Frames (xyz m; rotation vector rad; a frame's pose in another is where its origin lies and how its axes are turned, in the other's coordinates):
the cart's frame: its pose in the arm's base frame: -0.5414 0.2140 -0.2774 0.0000 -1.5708 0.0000
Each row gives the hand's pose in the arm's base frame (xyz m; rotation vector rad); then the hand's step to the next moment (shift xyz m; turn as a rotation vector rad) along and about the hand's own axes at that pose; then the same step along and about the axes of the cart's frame.
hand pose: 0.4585 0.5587 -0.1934 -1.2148 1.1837 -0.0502
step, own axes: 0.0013 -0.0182 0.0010 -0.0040 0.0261 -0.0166
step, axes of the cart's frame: 0.0124 -0.0078 -0.0110 -0.0144 0.0020 0.0276
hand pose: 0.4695 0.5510 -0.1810 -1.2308 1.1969 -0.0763
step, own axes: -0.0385 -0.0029 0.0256 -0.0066 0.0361 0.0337
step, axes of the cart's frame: 0.0236 0.0398 -0.0031 -0.0274 0.0415 -0.0025
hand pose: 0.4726 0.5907 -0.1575 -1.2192 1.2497 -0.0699
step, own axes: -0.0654 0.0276 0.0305 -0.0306 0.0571 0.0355
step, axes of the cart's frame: 0.0187 0.0726 0.0186 -0.0268 0.0667 0.0172
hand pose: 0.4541 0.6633 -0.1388 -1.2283 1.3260 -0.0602
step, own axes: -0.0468 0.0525 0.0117 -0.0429 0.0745 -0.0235
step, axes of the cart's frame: -0.0069 0.0602 0.0376 -0.0165 0.0449 0.0752
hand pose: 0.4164 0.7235 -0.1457 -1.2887 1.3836 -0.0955
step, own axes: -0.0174 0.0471 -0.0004 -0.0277 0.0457 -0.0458
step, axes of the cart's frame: -0.0213 0.0302 0.0340 0.0006 0.0098 0.0697
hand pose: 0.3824 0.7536 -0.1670 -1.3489 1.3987 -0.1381
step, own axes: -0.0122 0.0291 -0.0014 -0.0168 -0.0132 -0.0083
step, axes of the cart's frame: -0.0129 0.0181 0.0224 0.0225 0.0033 0.0028
